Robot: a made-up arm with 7 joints.
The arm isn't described. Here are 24 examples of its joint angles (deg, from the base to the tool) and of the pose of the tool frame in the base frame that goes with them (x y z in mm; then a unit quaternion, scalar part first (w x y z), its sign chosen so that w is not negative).
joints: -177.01 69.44 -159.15 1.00 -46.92 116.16 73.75
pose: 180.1 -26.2 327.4 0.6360 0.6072 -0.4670 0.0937
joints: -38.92 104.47 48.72 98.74 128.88 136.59 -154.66
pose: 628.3 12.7 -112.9 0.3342 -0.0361 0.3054 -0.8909
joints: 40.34 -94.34 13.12 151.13 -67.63 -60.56 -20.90
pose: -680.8 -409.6 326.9 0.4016 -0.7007 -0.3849 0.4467
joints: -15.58 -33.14 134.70 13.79 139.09 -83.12 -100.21
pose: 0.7 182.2 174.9 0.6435 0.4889 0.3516 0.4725
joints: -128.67 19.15 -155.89 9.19 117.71 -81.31 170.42
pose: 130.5 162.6 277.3 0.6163 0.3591 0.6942 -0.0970
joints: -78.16 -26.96 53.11 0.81 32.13 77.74 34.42
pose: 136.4 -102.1 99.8 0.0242 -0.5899 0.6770 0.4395
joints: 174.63 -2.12 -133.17 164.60 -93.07 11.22 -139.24
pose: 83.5 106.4 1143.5 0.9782 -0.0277 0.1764 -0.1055
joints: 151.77 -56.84 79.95 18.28 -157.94 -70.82 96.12
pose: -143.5 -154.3 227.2 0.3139 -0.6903 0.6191 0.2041
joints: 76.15 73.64 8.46 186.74 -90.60 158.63 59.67
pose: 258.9 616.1 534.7 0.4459 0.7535 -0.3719 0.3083
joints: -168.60 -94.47 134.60 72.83 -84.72 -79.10 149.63
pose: 330.8 -213.2 -161.8 0.1843 -0.7960 0.5359 0.2127
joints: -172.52 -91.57 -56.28 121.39 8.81 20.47 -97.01
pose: 679.7 481.1 498.3 0.6471 -0.3699 -0.2678 -0.6106
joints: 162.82 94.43 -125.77 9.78 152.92 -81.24 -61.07
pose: 78.6 75.6 390.5 0.2776 0.3184 -0.6710 0.6094
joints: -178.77 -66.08 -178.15 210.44 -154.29 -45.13 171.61
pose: 587.6 52.8 723.4 0.1891 -0.6250 -0.0642 -0.7546
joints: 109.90 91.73 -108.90 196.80 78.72 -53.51 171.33
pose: -442.7 607.3 282.2 0.5226 -0.4245 -0.0843 0.7346
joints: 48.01 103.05 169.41 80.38 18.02 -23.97 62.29
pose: 266.9 500.9 724.9 0.4176 -0.0874 0.2591 0.8665
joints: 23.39 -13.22 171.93 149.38 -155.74 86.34 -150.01
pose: -357.1 -92.0 1068.8 0.8061 -0.1299 0.3732 0.4406
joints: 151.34 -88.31 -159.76 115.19 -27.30 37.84 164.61
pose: 676.3 -163.3 -205.9 0.0347 0.1036 -0.9920 -0.0627
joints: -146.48 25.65 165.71 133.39 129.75 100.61 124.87
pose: -39.4 -34.2 1115.9 0.4380 -0.6501 -0.0824 0.6155
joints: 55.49 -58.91 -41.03 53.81 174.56 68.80 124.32
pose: 384.2 -120.4 719.2 0.2029 0.2118 -0.1440 0.9451
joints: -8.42 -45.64 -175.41 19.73 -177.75 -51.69 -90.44
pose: -77.2 -9.8 46.5 0.4820 0.5743 0.5267 0.4006
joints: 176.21 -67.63 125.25 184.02 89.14 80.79 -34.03
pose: 795.7 51.6 574.0 0.1865 -0.8666 -0.3035 -0.3495
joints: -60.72 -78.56 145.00 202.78 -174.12 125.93 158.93
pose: -440.1 443.5 649.5 0.6790 0.3995 0.4413 -0.4297
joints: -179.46 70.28 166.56 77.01 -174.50 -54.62 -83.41
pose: -45.7 -105.6 796.0 0.6025 -0.3822 0.5710 -0.4061
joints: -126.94 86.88 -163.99 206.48 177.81 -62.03 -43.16
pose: -402.1 -600.1 181.7 0.8860 0.2503 -0.3631 0.1433
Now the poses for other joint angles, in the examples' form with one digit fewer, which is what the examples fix.
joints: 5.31 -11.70 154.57 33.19 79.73 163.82 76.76
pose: -358 39 243 0.937 0.208 0.191 -0.205
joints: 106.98 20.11 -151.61 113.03 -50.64 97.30 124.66
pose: 248 -195 962 0.182 -0.085 -0.840 0.504
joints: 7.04 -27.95 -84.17 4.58 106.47 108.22 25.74
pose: 200 -197 190 0.914 0.104 0.352 0.175
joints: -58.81 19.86 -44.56 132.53 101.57 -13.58 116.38
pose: -45 -560 887 0.653 0.487 0.182 -0.550
